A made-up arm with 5 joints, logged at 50 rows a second.
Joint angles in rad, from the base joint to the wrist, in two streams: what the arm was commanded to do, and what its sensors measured. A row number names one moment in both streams.
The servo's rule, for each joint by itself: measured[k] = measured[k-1] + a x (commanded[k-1-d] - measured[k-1]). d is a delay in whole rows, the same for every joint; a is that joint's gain. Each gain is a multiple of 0.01, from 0.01 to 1. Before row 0 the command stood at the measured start. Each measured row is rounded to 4 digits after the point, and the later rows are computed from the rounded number. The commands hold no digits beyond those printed.
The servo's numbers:
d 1
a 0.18 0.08 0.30 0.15 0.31
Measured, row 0: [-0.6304, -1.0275, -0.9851, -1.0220, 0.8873]
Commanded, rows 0 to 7: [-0.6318, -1.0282, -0.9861, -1.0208, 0.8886]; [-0.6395, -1.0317, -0.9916, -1.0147, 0.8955]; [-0.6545, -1.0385, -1.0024, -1.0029, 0.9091]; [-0.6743, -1.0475, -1.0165, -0.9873, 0.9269]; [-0.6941, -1.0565, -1.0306, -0.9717, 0.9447]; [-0.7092, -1.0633, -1.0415, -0.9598, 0.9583]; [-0.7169, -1.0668, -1.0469, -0.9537, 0.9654]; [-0.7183, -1.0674, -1.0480, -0.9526, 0.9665]
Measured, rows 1 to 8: [-0.6304, -1.0275, -0.9851, -1.0220, 0.8873]; [-0.6307, -1.0276, -0.9854, -1.0218, 0.8877]; [-0.6323, -1.0279, -0.9873, -1.0207, 0.8901]; [-0.6363, -1.0287, -0.9918, -1.0180, 0.8960]; [-0.6431, -1.0302, -0.9992, -1.0134, 0.9056]; [-0.6523, -1.0323, -1.0086, -1.0071, 0.9177]; [-0.6625, -1.0348, -1.0185, -1.0000, 0.9303]; [-0.6723, -1.0374, -1.0270, -0.9931, 0.9412]
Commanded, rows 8 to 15: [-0.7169, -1.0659, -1.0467, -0.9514, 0.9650]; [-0.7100, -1.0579, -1.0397, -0.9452, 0.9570]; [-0.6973, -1.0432, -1.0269, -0.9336, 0.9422]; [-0.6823, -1.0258, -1.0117, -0.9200, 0.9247]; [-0.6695, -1.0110, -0.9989, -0.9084, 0.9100]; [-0.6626, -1.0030, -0.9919, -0.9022, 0.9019]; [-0.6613, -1.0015, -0.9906, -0.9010, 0.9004]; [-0.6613, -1.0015, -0.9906, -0.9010, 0.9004]
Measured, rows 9 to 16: [-0.6806, -1.0398, -1.0333, -0.9870, 0.9490]; [-0.6871, -1.0419, -1.0373, -0.9817, 0.9540]; [-0.6912, -1.0432, -1.0380, -0.9762, 0.9549]; [-0.6923, -1.0432, -1.0347, -0.9698, 0.9510]; [-0.6905, -1.0418, -1.0278, -0.9623, 0.9428]; [-0.6867, -1.0393, -1.0191, -0.9542, 0.9326]; [-0.6824, -1.0364, -1.0109, -0.9464, 0.9231]; [-0.6786, -1.0336, -1.0048, -0.9396, 0.9161]
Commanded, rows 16 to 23: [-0.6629, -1.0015, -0.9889, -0.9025, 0.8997]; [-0.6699, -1.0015, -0.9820, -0.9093, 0.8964]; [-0.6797, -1.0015, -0.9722, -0.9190, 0.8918]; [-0.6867, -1.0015, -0.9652, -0.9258, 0.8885]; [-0.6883, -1.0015, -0.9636, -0.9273, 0.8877]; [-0.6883, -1.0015, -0.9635, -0.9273, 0.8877]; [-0.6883, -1.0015, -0.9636, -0.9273, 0.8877]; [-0.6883, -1.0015, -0.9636, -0.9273, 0.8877]
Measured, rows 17 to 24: [-0.6755, -1.0310, -1.0005, -0.9338, 0.9112]; [-0.6732, -1.0286, -0.9970, -0.9291, 0.9076]; [-0.6726, -1.0264, -0.9925, -0.9261, 0.9041]; [-0.6739, -1.0244, -0.9864, -0.9250, 0.9003]; [-0.6762, -1.0226, -0.9800, -0.9251, 0.8966]; [-0.6784, -1.0209, -0.9751, -0.9254, 0.8938]; [-0.6802, -1.0193, -0.9716, -0.9257, 0.8919]; [-0.6817, -1.0179, -0.9692, -0.9259, 0.8906]
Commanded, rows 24 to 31: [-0.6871, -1.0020, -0.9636, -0.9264, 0.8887]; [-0.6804, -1.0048, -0.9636, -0.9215, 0.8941]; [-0.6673, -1.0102, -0.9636, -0.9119, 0.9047]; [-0.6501, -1.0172, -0.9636, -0.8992, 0.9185]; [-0.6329, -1.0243, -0.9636, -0.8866, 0.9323]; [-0.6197, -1.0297, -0.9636, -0.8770, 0.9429]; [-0.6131, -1.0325, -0.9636, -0.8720, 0.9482]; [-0.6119, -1.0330, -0.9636, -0.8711, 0.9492]
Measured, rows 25 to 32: [-0.6829, -1.0166, -0.9675, -0.9261, 0.8897]; [-0.6837, -1.0154, -0.9663, -0.9261, 0.8894]; [-0.6831, -1.0146, -0.9655, -0.9254, 0.8909]; [-0.6803, -1.0142, -0.9649, -0.9234, 0.8952]; [-0.6749, -1.0144, -0.9645, -0.9198, 0.9024]; [-0.6673, -1.0152, -0.9642, -0.9148, 0.9117]; [-0.6587, -1.0164, -0.9640, -0.9091, 0.9214]; [-0.6505, -1.0177, -0.9639, -0.9035, 0.9297]
